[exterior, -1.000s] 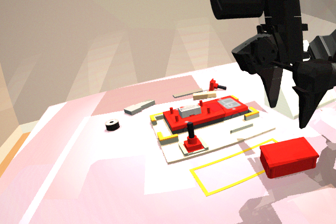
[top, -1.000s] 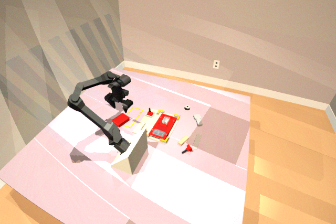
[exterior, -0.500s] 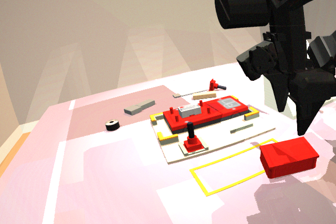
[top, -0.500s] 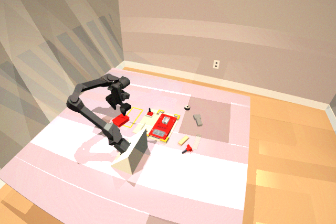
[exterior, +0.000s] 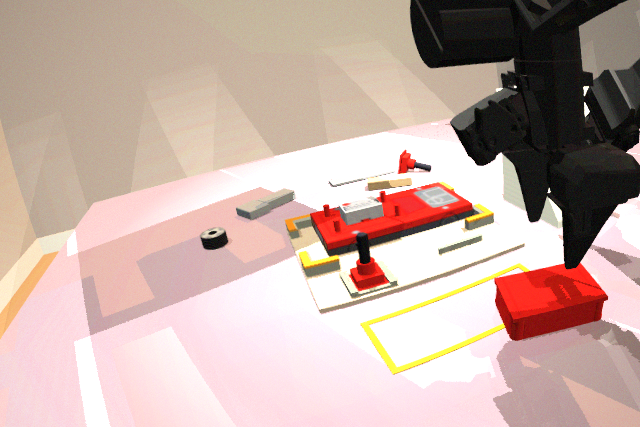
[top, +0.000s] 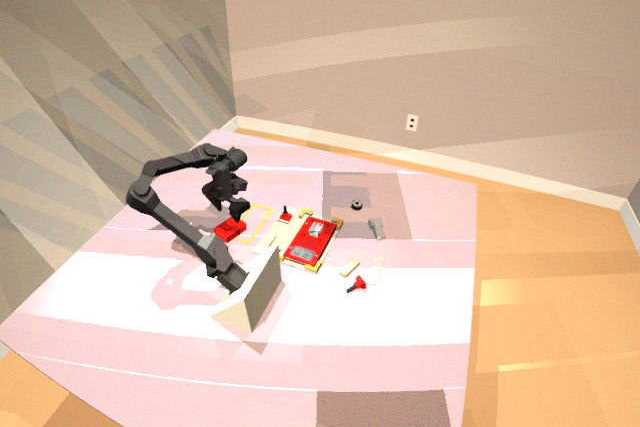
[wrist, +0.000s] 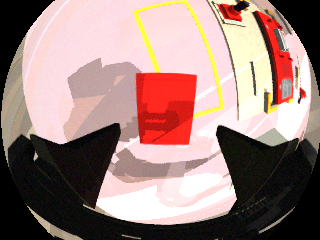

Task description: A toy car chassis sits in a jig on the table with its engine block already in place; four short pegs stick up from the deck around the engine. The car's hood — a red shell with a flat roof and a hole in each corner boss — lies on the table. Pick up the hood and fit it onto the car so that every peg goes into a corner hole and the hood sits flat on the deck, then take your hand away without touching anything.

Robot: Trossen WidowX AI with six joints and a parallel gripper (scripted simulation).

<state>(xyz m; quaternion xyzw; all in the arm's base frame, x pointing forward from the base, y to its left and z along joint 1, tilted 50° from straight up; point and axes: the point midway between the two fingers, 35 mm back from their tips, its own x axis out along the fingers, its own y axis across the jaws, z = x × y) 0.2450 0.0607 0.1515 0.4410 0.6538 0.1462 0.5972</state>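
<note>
Right now the red hood is 5 cm below my gripper tip. From my gripper tip the other things lie so: engine block: 6 cm ahead, 28 cm to the right, 5 cm below; then black wheel: 25 cm ahead, 39 cm to the right, 6 cm below; then wooden strip: 5 cm behind, 43 cm to the right, 6 cm below.
</note>
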